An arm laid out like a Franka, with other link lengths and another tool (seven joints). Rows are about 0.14 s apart.
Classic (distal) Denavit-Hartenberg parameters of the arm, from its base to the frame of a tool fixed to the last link. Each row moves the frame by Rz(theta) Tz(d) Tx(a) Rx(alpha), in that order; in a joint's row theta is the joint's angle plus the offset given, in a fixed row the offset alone. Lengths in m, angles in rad.
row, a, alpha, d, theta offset
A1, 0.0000, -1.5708, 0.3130, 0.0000
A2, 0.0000, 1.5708, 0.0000, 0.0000
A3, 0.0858, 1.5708, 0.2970, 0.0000
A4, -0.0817, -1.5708, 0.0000, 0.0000
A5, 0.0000, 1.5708, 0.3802, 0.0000
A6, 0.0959, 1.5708, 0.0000, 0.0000
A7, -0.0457, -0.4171, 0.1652, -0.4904
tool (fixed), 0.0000, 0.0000, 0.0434, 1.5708
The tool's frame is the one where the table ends.
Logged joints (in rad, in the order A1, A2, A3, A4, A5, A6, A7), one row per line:
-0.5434, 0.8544, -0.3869, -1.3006, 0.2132, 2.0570, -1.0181
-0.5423, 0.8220, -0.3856, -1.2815, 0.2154, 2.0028, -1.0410
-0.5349, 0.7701, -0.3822, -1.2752, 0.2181, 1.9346, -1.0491
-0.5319, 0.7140, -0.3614, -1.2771, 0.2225, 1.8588, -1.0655
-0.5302, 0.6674, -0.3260, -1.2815, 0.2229, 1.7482, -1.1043
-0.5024, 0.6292, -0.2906, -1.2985, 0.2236, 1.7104, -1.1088
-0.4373, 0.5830, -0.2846, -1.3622, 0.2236, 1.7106, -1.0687
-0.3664, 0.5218, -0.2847, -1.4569, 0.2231, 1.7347, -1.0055
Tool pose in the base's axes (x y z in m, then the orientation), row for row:
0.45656, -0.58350, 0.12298, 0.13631, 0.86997, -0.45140, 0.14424
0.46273, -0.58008, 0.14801, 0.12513, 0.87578, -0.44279, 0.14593
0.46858, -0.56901, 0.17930, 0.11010, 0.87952, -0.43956, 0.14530
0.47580, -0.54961, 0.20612, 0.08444, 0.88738, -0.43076, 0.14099
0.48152, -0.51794, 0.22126, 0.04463, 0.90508, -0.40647, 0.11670
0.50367, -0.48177, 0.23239, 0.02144, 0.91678, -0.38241, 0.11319
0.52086, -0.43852, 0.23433, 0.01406, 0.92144, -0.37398, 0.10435
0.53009, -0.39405, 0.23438, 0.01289, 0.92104, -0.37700, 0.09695
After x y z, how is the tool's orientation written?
As a quaternion, w x y z.
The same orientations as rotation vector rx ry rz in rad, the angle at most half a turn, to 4 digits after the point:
2.5187, -1.3069, 0.4176
2.5516, -1.2901, 0.4252
2.5847, -1.2918, 0.4270
2.6472, -1.2850, 0.4206
2.7653, -1.2419, 0.3566
2.8415, -1.1853, 0.3508
2.8692, -1.1645, 0.3249
2.8700, -1.1748, 0.3021

